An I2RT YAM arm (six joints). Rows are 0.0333 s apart.
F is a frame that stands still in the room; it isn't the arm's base.
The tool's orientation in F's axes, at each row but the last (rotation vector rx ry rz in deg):
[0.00 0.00 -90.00]
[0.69 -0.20 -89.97]
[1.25 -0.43 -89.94]
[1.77 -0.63 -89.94]
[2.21 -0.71 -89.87]
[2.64 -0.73 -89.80]
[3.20 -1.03 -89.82]
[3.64 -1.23 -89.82]
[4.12 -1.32 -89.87]
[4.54 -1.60 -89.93]
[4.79 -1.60 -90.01]
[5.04 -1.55 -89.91]
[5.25 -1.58 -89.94]
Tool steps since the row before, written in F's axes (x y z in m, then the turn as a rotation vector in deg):
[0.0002 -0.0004 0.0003 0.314 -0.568 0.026]
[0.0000 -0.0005 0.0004 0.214 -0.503 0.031]
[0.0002 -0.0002 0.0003 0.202 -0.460 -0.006]
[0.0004 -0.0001 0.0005 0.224 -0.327 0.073]
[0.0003 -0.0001 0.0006 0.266 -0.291 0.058]
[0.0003 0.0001 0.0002 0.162 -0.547 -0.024]
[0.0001 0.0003 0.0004 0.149 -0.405 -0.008]
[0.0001 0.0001 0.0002 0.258 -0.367 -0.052]
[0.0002 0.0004 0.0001 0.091 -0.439 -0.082]
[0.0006 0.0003 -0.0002 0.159 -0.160 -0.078]
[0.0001 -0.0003 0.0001 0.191 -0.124 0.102]
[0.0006 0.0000 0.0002 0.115 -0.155 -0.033]
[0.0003 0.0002 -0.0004 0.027 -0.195 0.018]
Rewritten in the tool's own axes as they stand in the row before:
[0.0004 0.0002 0.0003 0.568 0.314 0.026]
[0.0005 0.0000 0.0004 0.503 0.214 0.032]
[0.0002 0.0002 0.0003 0.460 0.201 -0.006]
[0.0001 0.0004 0.0005 0.326 0.226 0.071]
[0.0001 0.0003 0.0006 0.291 0.267 0.054]
[-0.0001 0.0003 0.0002 0.548 0.159 -0.018]
[-0.0003 0.0001 0.0004 0.406 0.148 -0.005]
[-0.0001 0.0001 0.0002 0.369 0.254 -0.056]
[-0.0004 0.0002 0.0001 0.442 0.086 -0.074]
[-0.0003 0.0006 -0.0003 0.163 0.153 -0.083]
[0.0003 0.0001 0.0001 0.120 0.198 0.093]
[0.0000 0.0006 0.0002 0.156 0.112 -0.035]
[-0.0002 0.0003 -0.0004 0.194 0.029 0.024]

